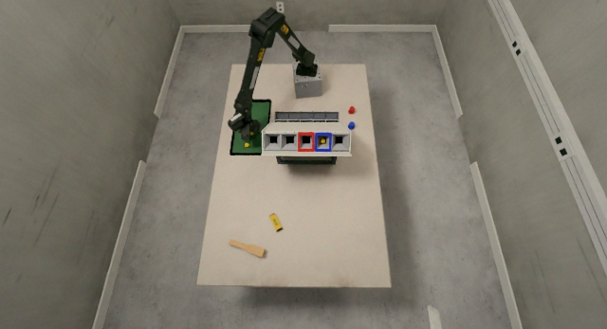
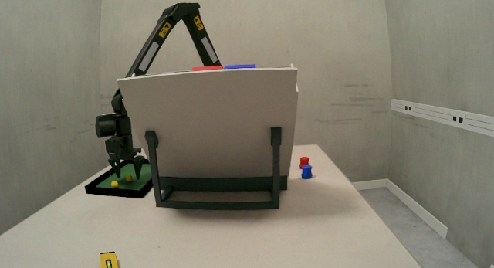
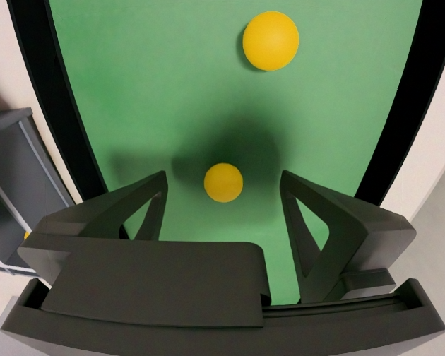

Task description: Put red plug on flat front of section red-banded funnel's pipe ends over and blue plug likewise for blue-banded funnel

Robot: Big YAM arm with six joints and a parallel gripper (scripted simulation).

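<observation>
Now: the green marble tray 5 cm behind my hand, 2 cm to the right of it and 2 cm below it. From my hand the other things lie so: blue band: 15 cm ahead, 43 cm to the left, 30 cm above; then cover: 1 cm ahead, 33 cm to the left, 18 cm above; then red band: 16 cm ahead, 35 cm to the left, 30 cm above.
</observation>
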